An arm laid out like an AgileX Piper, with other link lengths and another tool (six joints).
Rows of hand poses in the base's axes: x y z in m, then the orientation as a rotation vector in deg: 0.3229, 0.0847, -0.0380, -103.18, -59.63, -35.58; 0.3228, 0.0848, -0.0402, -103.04, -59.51, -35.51; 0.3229, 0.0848, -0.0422, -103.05, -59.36, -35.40; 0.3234, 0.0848, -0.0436, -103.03, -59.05, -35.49; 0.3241, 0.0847, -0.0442, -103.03, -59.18, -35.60; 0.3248, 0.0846, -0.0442, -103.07, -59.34, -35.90; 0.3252, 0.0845, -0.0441, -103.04, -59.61, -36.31; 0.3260, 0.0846, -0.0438, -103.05, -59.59, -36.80; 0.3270, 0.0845, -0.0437, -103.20, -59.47, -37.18; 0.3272, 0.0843, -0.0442, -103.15, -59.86, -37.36; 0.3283, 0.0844, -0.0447, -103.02, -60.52, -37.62; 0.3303, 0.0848, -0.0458, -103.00, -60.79, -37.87; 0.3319, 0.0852, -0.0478, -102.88, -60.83, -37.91; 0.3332, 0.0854, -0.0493, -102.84, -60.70, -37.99; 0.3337, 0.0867, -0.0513, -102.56, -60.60, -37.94; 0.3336, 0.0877, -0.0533, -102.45, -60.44, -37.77; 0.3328, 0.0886, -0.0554, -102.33, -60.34, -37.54; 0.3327, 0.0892, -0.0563, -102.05, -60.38, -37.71; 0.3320, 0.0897, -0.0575, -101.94, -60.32, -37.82; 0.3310, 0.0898, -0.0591, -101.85, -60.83, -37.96; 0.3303, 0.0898, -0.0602, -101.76, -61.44, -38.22; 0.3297, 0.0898, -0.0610, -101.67, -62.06, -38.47; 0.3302, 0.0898, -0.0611, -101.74, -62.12, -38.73
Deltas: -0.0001, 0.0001, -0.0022, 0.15, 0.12, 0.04; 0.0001, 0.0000, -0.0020, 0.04, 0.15, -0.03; 0.0005, 0.0000, -0.0014, 0.17, 0.10, -0.19; 0.0007, -0.0001, -0.0006, -0.04, -0.14, 0.02; 0.0007, -0.0001, 0.0000, -0.05, -0.29, -0.07; 0.0004, -0.0001, 0.0001, -0.02, -0.42, -0.02; 0.0008, 0.0001, 0.0003, 0.10, -0.32, -0.23; 0.0010, -0.0001, 0.0001, 0.01, -0.20, -0.30; 0.0002, -0.0002, -0.0005, -0.11, -0.32, 0.14; 0.0011, 0.0001, -0.0005, -0.15, -0.52, 0.29; 0.0020, 0.0004, -0.0011, -0.06, -0.31, 0.04; 0.0016, 0.0004, -0.0020, 0.08, -0.04, 0.06; 0.0013, 0.0002, -0.0015, 0.11, 0.01, -0.08; 0.0005, 0.0013, -0.0020, 0.26, 0.09, 0.11; -0.0001, 0.0010, -0.0020, 0.13, 0.20, 0.05; -0.0008, 0.0009, -0.0021, 0.10, 0.21, 0.11; -0.0001, 0.0006, -0.0009, 0.24, -0.13, 0.09; -0.0007, 0.0005, -0.0012, 0.14, -0.04, -0.02; -0.0010, 0.0001, -0.0016, -0.14, -0.36, 0.24; -0.0007, 0.0000, -0.0011, -0.16, -0.50, 0.23; -0.0006, 0.0000, -0.0008, -0.17, -0.49, 0.24; 0.0005, 0.0000, -0.0001, -0.03, -0.21, -0.12
